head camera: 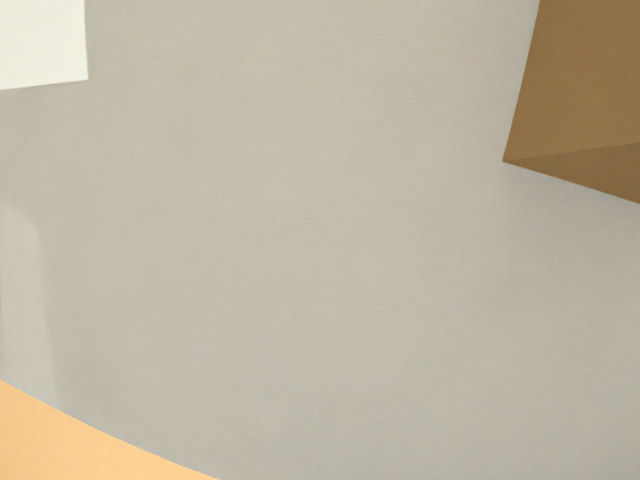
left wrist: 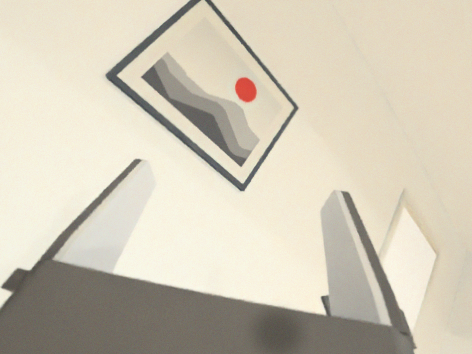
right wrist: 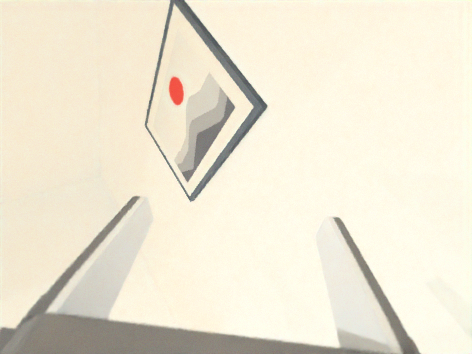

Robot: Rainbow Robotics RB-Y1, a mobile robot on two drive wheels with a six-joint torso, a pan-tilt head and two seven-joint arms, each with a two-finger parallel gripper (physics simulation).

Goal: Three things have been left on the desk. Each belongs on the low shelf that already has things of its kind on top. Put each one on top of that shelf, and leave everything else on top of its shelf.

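Places are measured from the robot's base along level axes (x down, y ahead, z right), in centimetres.
Pixels of known places: left gripper, fingertip midpoint: (left wrist: 237, 186); right gripper, fingertip midpoint: (left wrist: 310, 306) (right wrist: 234, 217).
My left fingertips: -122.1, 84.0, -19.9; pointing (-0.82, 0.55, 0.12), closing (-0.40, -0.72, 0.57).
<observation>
For each thing: its top centre in the pictures, then the offset to it from my left fingertips, as dx, dy, dz. "spot": a spot on its surface instead. Level surfaces: height alone.
- brown box-shaped piece, surface spot: (head camera: 578, 87) spot: +48.1, -14.2, +25.6
- grey shaded surface, its level: dx +50.0
- bright white patch, surface spot: (head camera: 38, 41) spot: +50.0, -12.2, +11.1
My left gripper (left wrist: 237, 186) is open, with its two fingers wide apart and no object between them. My right gripper (right wrist: 234, 217) is also open and empty. Both point toward a pale wall. The desk, the three things left on it and the things on top of the shelves cannot be made out in these views. A brown box-shaped piece (head camera: 578, 87) shows in part at the upper right of the head view; whether it is a low shelf cannot be told.
A grey shaded surface (head camera: 289, 248) fills the middle of the head view, with a bright white patch (head camera: 38, 41) at upper left and an orange-tan surface (head camera: 62, 444) at lower left. A framed picture with a red disc (left wrist: 246, 90) (right wrist: 176, 91) hangs on the wall.
</observation>
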